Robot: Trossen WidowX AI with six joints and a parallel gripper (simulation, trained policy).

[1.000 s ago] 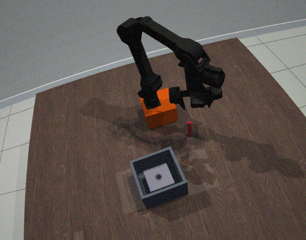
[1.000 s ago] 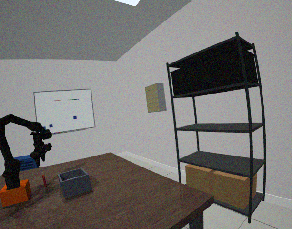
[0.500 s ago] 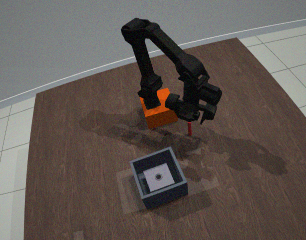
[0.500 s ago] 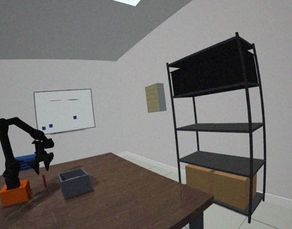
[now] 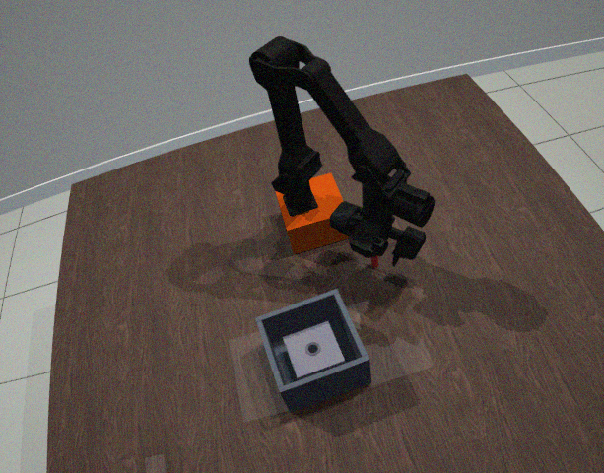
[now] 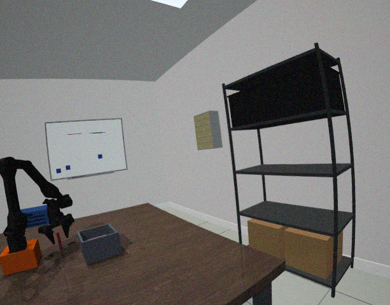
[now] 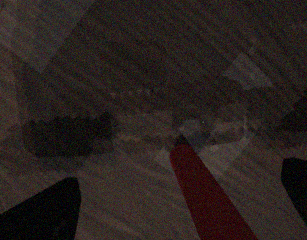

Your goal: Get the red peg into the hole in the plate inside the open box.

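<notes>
Now: the pale plate 19 cm to the right of my gripper tip, 17 cm ahead of it and 1 cm above it. From my gripper tip the other things lie so: red peg 1 cm behind; grey-blue box 19 cm to the right, 17 cm ahead, 1 cm below.
</notes>
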